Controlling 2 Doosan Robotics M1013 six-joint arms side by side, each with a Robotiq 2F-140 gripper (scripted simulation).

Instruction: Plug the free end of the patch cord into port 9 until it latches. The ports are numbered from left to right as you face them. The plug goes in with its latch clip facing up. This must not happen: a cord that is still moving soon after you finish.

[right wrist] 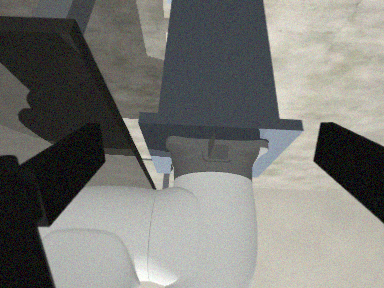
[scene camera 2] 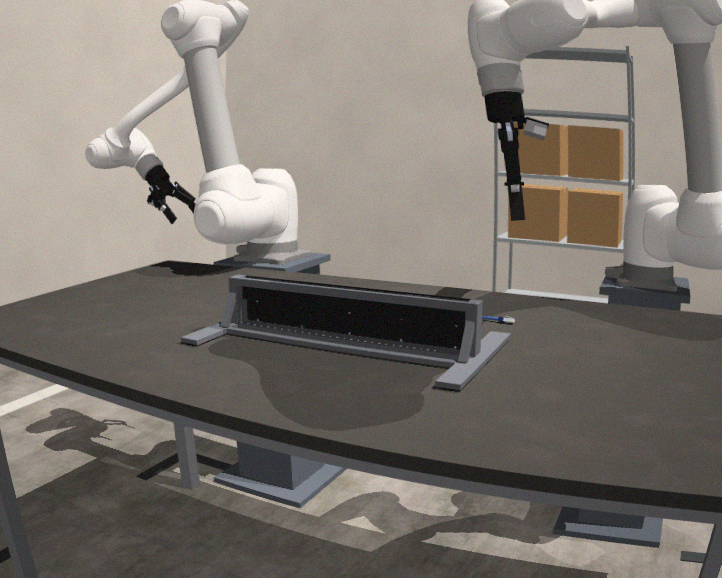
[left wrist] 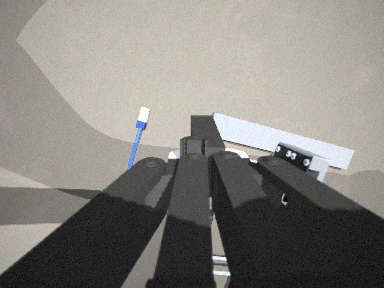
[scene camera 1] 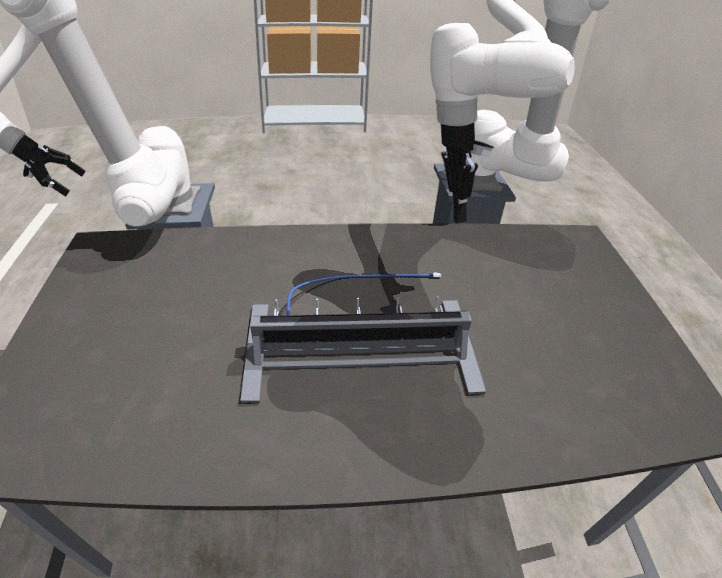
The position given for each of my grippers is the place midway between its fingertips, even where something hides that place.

In view: my left gripper (scene camera 2: 518, 220) and my right gripper (scene camera 1: 76, 183).
My left gripper is seen too in the left wrist view (left wrist: 201, 132) and in scene camera 1 (scene camera 1: 460, 221). My right gripper shows as well in the right wrist view (right wrist: 209, 142) and in scene camera 2 (scene camera 2: 188, 219).
